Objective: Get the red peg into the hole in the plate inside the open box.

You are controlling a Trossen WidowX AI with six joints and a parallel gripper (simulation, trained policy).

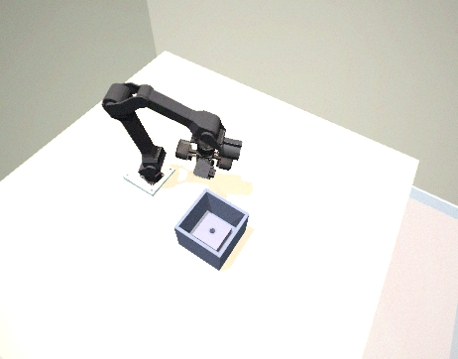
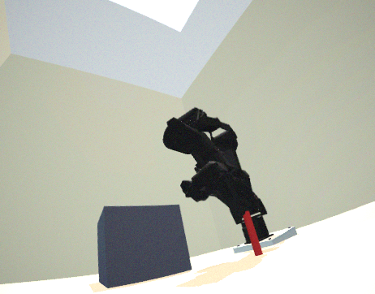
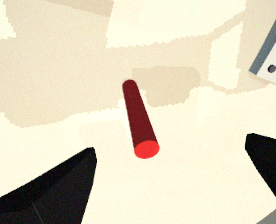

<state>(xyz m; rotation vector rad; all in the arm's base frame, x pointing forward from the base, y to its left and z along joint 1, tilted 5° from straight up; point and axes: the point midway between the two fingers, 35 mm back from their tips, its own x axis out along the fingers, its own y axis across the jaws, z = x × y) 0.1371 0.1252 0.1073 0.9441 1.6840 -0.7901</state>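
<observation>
Right now the red peg is 1 cm ahead of my gripper tip and 4 cm below it. The rest, counted from my gripper tip: pale plate: 18 cm ahead, 17 cm to the right, 3 cm below.
</observation>
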